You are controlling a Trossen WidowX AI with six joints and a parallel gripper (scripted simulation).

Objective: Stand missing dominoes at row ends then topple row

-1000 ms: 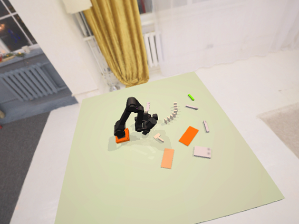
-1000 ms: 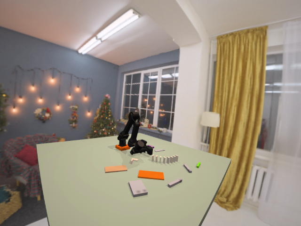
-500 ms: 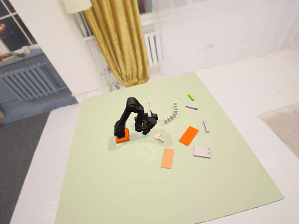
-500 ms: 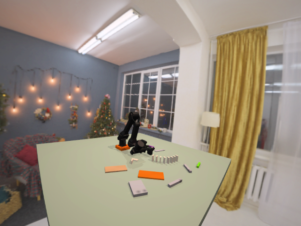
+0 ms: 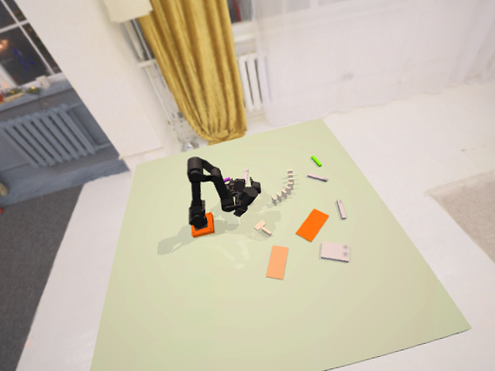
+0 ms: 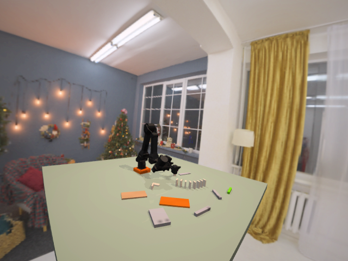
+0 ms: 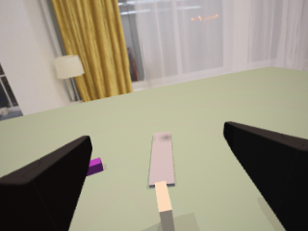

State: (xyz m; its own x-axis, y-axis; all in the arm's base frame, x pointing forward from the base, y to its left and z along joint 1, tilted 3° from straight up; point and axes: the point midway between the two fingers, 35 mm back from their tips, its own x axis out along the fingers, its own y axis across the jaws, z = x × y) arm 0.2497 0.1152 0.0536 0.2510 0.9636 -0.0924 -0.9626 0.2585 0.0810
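Right now my gripper tip is 9 cm past the purple stick, 11 cm to the right of it and 8 cm above it. From my gripper tip the other things lie so: green stick: 43 cm ahead, 2 cm to the left, 8 cm below; orange plate: 23 cm ahead, 34 cm to the right, 9 cm below; peach plate: 2 cm ahead, 44 cm to the right, 9 cm below.
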